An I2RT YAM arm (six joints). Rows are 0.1 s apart.
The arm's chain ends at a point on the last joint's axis. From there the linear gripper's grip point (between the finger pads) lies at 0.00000 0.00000 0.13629 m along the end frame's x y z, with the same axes.
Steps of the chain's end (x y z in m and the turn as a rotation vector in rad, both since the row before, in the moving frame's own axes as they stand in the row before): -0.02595, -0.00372, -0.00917, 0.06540, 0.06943, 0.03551; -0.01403, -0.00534, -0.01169, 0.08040, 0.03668, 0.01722; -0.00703, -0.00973, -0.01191, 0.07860, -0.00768, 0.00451; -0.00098, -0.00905, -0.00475, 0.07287, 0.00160, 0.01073; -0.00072, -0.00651, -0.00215, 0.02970, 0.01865, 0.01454
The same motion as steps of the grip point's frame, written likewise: -0.01635, -0.01245, -0.00979, 0.06540, 0.06943, 0.03551; -0.00894, -0.01624, -0.01222, 0.08040, 0.03668, 0.01722; -0.00805, -0.02043, -0.01233, 0.07860, -0.00768, 0.00451; -0.00071, -0.01897, -0.00511, 0.07287, 0.00160, 0.01073; 0.00185, -0.01054, -0.00223, 0.02970, 0.01865, 0.01454
